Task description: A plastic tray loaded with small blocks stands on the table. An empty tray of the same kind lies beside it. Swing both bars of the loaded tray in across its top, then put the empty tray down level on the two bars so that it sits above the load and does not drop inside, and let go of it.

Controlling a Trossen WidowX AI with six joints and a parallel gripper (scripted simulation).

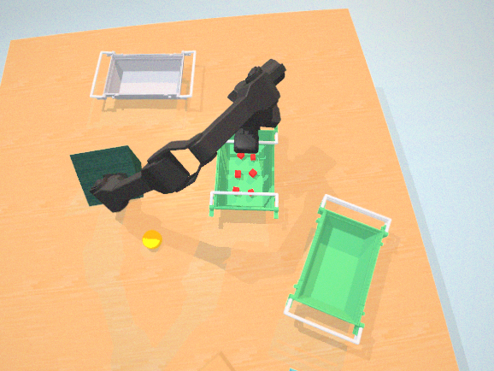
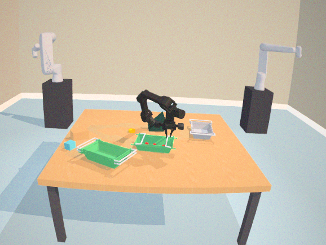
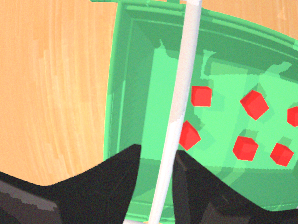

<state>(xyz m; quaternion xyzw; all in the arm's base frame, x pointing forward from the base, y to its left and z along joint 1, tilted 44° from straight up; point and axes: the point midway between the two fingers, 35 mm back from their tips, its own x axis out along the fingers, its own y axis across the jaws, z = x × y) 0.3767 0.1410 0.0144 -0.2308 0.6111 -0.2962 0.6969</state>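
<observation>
Right now my gripper tip is 300 mm past the grey tray, 280 mm to the right of it and 40 mm above it. The rest, counted from my gripper tip: yellow disc 290 mm behind, 260 mm to the right, 80 mm below; then tan box 620 mm to the right, 120 mm behind, 60 mm below; then cyan cube 650 mm to the right, 60 mm below, 60 mm ahead.
</observation>
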